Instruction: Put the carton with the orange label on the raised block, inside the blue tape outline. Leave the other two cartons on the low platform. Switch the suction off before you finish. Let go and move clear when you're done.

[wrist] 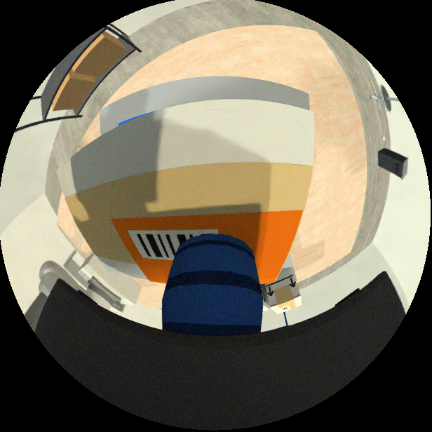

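My blue suction cup is shut on the large carton with the orange label. The carton is cream with a tan tape band, and the barcode on its orange label is partly hidden by the cup. The grey raised block shows behind the carton's far edge. A short piece of the blue tape outline shows at the upper left, beside the carton's edge; the rest is hidden. Whether the carton's underside touches the block cannot be seen. A small carton with black arrows shows at the lower right, beyond the cup.
A wood-toned surface with a grey border lies around the block. A dark rack holding brown boxes stands at the upper left. A black box is at the far right. Grey equipment shows at the lower left.
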